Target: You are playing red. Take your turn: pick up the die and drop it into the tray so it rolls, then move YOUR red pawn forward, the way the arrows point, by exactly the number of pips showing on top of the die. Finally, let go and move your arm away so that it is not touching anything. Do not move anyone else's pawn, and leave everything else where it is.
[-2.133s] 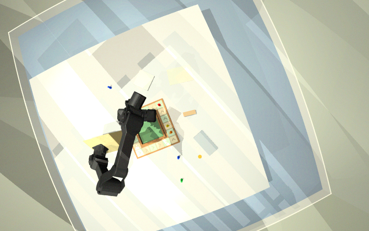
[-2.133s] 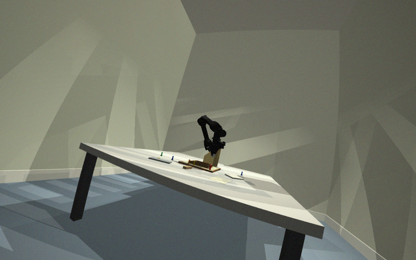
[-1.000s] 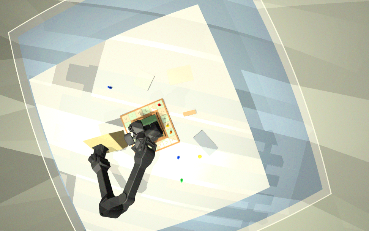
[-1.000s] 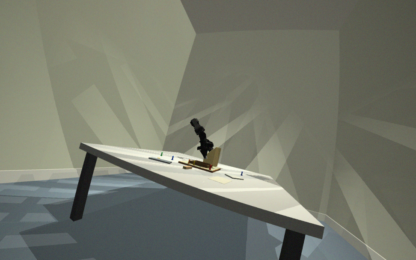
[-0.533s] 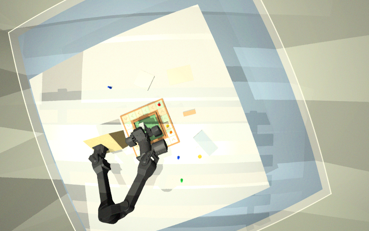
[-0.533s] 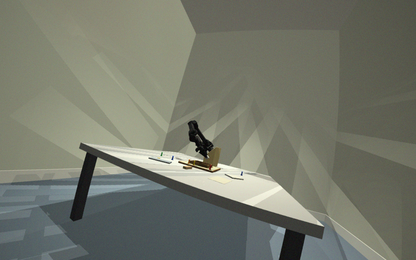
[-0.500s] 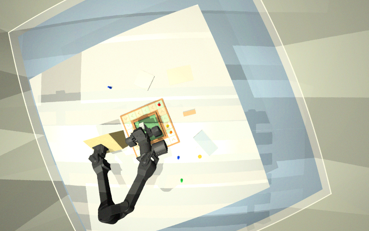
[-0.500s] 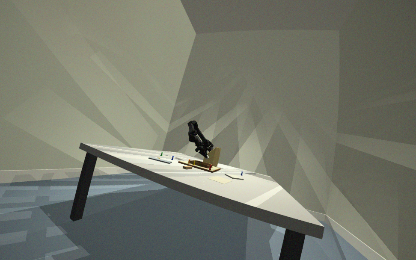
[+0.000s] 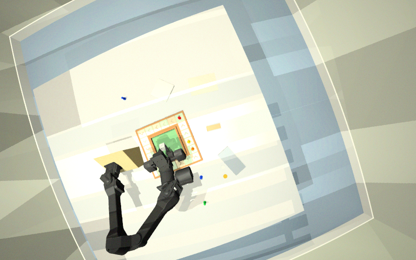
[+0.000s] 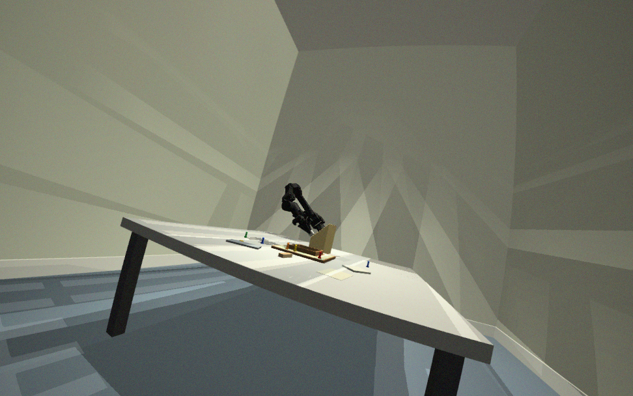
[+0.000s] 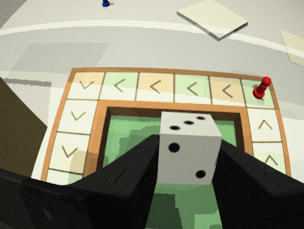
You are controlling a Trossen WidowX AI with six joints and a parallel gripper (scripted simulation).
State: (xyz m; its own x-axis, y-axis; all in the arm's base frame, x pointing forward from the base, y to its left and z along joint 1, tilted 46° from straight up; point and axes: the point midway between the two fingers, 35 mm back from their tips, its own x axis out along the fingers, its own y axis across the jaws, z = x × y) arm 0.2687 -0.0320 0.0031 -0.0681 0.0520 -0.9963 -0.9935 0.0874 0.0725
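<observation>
Now: the white die right at my gripper tip. Also, from my gripper tip: yellow pawn (110 mm ahead, 30 mm to the right, 90 mm below); orange pawn (120 mm ahead, 70 mm to the right, 90 mm below); green tray (110 mm below).
</observation>
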